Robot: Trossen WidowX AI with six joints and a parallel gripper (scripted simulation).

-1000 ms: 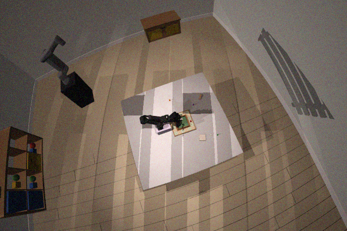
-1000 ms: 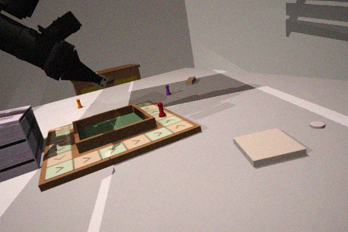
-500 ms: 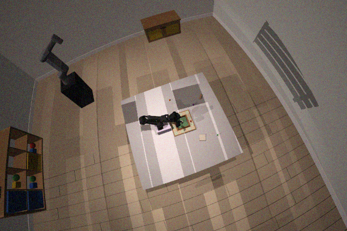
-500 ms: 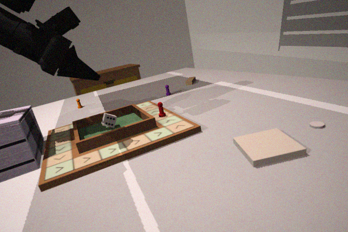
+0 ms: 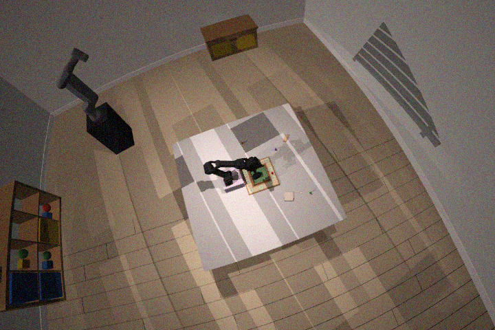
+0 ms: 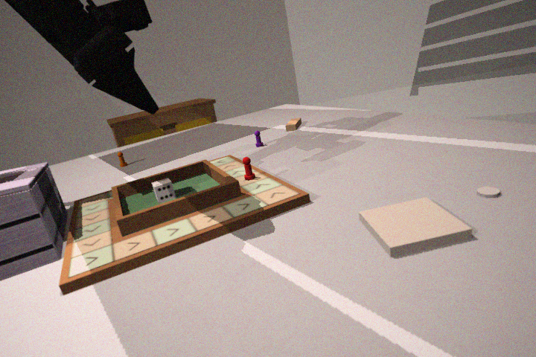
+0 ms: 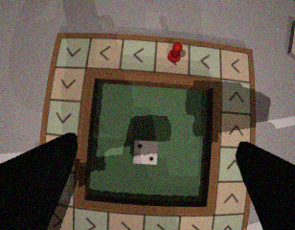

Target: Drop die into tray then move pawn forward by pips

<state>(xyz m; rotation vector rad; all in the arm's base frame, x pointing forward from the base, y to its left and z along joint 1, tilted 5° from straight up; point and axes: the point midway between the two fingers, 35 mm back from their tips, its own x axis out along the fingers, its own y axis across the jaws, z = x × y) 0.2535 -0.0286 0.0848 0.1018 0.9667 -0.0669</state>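
Now: gripper tip 11 cm short of the red pawn, 11 cm above it and 4 cm to the left of it. Also, from my gripper tip: white die 12 cm below, 1 cm to the left, 1 cm behind; purple pawn 25 cm ahead, 16 cm to the left, 13 cm below; green dice tray 13 cm below.
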